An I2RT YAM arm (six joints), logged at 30 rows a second.
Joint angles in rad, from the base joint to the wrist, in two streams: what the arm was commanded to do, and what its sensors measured. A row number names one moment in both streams.
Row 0, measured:
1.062 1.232 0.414 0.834 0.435 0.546
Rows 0 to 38, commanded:
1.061 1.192 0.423 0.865 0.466 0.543
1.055 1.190 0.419 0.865 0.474 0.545
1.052 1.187 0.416 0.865 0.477 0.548
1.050 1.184 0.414 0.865 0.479 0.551
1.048 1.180 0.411 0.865 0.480 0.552
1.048 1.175 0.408 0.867 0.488 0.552
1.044 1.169 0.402 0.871 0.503 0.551
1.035 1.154 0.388 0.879 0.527 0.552
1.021 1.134 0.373 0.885 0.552 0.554
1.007 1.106 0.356 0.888 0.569 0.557
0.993 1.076 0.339 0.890 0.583 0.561
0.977 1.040 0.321 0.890 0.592 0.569
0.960 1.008 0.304 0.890 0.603 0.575
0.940 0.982 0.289 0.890 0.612 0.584
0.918 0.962 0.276 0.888 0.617 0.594
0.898 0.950 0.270 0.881 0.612 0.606
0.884 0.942 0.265 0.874 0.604 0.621
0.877 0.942 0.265 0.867 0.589 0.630
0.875 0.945 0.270 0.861 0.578 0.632
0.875 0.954 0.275 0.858 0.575 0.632
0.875 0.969 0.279 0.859 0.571 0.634
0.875 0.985 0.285 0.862 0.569 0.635
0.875 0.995 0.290 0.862 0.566 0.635
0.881 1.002 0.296 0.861 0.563 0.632
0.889 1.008 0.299 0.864 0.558 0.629
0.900 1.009 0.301 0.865 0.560 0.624
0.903 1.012 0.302 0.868 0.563 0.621
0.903 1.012 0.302 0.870 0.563 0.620
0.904 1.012 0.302 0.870 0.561 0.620
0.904 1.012 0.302 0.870 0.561 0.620
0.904 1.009 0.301 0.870 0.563 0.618
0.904 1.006 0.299 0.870 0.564 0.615
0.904 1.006 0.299 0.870 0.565 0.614
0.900 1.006 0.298 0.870 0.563 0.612
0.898 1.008 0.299 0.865 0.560 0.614
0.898 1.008 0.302 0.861 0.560 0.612
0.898 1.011 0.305 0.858 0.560 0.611
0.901 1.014 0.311 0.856 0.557 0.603
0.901 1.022 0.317 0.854 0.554 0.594
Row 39, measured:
0.898 1.015 0.274 0.837 0.570 0.614
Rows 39 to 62, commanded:
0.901 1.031 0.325 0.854 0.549 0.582
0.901 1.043 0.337 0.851 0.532 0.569
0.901 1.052 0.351 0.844 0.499 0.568
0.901 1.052 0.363 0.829 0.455 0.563
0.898 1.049 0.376 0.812 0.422 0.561
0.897 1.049 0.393 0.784 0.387 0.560
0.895 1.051 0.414 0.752 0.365 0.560
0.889 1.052 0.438 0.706 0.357 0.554
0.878 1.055 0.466 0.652 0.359 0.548
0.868 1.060 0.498 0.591 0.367 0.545
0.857 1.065 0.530 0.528 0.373 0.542
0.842 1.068 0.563 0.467 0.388 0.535
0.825 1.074 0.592 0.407 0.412 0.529
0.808 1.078 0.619 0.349 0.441 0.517
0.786 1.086 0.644 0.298 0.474 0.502
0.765 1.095 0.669 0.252 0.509 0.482
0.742 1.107 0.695 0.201 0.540 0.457
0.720 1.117 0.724 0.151 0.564 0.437
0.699 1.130 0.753 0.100 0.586 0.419
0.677 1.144 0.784 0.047 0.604 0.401
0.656 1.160 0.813 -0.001 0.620 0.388
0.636 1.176 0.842 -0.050 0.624 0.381
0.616 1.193 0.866 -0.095 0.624 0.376
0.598 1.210 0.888 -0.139 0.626 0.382
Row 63, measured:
0.636 1.182 0.804 0.064 0.561 0.429
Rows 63 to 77, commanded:
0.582 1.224 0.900 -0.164 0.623 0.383
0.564 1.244 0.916 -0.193 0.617 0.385
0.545 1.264 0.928 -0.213 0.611 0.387
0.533 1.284 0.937 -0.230 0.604 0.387
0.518 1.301 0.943 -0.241 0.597 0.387
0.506 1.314 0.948 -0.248 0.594 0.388
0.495 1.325 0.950 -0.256 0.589 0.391
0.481 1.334 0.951 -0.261 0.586 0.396
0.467 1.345 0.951 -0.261 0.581 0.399
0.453 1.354 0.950 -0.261 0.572 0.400
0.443 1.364 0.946 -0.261 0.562 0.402
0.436 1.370 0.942 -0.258 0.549 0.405
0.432 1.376 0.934 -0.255 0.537 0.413
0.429 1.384 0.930 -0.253 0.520 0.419
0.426 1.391 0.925 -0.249 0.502 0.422
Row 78, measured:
0.432 1.384 0.908 -0.248 0.549 0.410
